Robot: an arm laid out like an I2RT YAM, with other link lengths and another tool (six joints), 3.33 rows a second.
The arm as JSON. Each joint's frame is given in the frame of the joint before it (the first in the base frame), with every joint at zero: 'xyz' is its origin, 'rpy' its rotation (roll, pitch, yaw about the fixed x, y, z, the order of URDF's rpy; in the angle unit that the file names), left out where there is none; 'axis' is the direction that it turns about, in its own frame. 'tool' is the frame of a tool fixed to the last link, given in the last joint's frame.
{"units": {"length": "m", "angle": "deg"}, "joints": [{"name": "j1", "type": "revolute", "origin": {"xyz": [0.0, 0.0, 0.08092]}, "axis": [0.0, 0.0, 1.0]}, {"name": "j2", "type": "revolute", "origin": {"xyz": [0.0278, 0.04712, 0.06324]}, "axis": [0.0, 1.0, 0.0]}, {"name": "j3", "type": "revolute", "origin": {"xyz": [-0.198, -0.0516, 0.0]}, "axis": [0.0, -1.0, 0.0]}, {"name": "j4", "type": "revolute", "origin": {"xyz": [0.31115, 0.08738, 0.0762]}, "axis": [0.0, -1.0, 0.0]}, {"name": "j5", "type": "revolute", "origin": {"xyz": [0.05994, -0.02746, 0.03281]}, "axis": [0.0, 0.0, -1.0]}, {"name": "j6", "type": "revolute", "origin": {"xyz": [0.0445, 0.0, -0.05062]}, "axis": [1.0, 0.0, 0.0]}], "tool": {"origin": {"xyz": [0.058, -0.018, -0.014], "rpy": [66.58, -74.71, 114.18]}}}
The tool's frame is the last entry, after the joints.
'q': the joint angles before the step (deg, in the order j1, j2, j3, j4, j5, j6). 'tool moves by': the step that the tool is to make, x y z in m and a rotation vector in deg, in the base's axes. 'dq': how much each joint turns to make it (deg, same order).
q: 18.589 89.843 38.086 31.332 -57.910 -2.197
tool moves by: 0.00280 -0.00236 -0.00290 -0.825 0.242 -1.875
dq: -0.110 0.218 0.000 -0.329 1.901 -0.066
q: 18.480 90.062 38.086 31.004 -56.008 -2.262
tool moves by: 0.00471 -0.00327 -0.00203 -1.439 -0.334 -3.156
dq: 0.000 -0.131 -0.044 -0.545 3.475 -0.393
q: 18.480 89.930 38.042 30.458 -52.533 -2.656
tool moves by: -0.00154 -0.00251 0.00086 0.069 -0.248 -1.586
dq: 0.000 -1.399 -1.444 1.007 1.486 0.897
